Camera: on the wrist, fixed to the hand. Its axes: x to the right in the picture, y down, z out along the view.
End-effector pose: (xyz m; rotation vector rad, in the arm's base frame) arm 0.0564 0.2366 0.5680 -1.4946 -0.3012 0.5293
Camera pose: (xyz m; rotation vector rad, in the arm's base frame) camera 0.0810 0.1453 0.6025 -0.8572 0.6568 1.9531
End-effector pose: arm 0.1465 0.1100 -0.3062 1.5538 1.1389 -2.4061
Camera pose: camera 0.2134 0.1809 -0.2812 1.0624 -0.6327 -1.6919
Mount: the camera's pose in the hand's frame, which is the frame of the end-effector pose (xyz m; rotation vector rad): -0.0299 -0.0371 -0.0887 0.5013 -0.4525 1.4854
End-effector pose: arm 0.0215 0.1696 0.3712 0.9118 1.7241 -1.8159
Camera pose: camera 0.0271 0.2579 0.4193 1.2790 0.0329 -1.1457
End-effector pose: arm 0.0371 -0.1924 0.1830 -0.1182 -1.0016 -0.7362
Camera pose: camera 0.0689 -0.2419 0.1013 -0.5272 -1.1698 0.9300
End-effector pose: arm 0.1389 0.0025 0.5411 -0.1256 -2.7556 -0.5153
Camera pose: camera 0.1889 -0.0652 0.5964 -2.0462 -2.1590 0.6466
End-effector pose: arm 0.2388 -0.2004 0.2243 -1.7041 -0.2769 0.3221
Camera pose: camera 0.2434 -0.2870 0.2754 -1.0235 0.7651 1.6981
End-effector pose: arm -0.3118 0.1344 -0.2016 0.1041 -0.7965 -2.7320
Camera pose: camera -0.2796 0.1275 -0.2967 -0.7170 -1.0284 -1.1258
